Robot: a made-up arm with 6 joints.
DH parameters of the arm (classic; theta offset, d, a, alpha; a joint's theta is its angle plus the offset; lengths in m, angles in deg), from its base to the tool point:
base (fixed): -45 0 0.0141 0
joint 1: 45 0.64 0.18 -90
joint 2: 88.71 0 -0.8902 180
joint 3: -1.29 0.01 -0.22 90
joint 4: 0 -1.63 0.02 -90
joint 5: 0 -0.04 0.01 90
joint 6: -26.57 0 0.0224 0
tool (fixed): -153.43 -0.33 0 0
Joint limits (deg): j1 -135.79..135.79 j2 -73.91..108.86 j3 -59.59..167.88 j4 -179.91..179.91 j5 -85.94..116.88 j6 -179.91..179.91
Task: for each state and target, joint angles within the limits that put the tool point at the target. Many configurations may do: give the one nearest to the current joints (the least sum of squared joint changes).
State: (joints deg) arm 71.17 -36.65 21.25 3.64 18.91 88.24
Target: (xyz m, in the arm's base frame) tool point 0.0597 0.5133 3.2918
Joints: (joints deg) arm 82.80 -22.63 37.88 4.78 19.73 87.99
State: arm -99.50 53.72 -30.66 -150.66 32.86 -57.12
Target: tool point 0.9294 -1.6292 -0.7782
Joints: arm -57.26 68.90 -0.58 -149.50 19.19 -56.15
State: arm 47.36 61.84 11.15 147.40 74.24 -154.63
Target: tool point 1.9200 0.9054 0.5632
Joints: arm 22.78 35.57 8.49 151.22 84.95 -154.36
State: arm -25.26 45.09 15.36 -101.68 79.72 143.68
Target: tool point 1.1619 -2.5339 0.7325
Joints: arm -60.03 62.78 45.39 -94.36 55.58 142.51
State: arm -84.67 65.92 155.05 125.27 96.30 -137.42
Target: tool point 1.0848 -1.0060 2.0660
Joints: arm -51.29 93.55 167.59 119.98 109.44 -138.01
